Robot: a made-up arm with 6 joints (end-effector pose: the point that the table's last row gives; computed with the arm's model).
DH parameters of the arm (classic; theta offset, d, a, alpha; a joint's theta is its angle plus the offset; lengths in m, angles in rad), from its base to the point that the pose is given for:
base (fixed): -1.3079 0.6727 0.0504 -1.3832
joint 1: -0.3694 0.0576 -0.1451 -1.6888
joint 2: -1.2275 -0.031 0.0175 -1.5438
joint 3: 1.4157 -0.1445 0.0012 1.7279
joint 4: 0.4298 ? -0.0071 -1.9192
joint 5: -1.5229 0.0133 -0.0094 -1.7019
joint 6: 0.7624 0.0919 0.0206 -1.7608
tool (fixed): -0.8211 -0.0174 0 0
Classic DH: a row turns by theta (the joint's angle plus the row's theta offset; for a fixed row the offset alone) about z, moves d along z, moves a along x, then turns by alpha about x.
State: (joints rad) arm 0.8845 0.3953 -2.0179 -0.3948 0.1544 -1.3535
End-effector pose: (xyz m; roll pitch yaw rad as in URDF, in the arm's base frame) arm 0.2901 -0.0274 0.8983 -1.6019 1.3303 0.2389
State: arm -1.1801 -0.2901 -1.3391 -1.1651 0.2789 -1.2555
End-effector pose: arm 0.1423 0.3173 0.4357 2.2685 0.2897 -0.0286
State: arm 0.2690 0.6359 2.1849 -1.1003 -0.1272 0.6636
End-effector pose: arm 0.2152 0.1786 0.4831 2.1655 -0.1151 0.9393
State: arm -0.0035 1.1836 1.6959 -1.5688 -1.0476 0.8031
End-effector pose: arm 0.2050 0.1066 0.5178 3.1064 -0.7993 0.1021
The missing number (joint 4, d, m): -0.244
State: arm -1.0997 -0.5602 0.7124 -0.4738 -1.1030 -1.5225
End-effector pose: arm -0.0597 -0.0427 0.4795 2.5114 -0.4896 0.5191
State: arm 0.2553 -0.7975 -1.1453 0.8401 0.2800 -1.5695
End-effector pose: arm -0.0336 0.1137 0.9609 -2.5410 0.2417 -0.8720
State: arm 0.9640 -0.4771 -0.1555 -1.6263 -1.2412 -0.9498
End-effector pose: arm -0.1209 0.0369 0.9212 -2.4797 0.2031 0.3307
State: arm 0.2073 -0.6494 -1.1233 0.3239 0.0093 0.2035
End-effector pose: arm -0.0008 0.1883 0.9107 -0.8742 0.1819 0.5908
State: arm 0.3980 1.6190 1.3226 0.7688 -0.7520 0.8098
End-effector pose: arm 0.1095 0.1666 0.5829 3.1328 -1.0136 2.0045
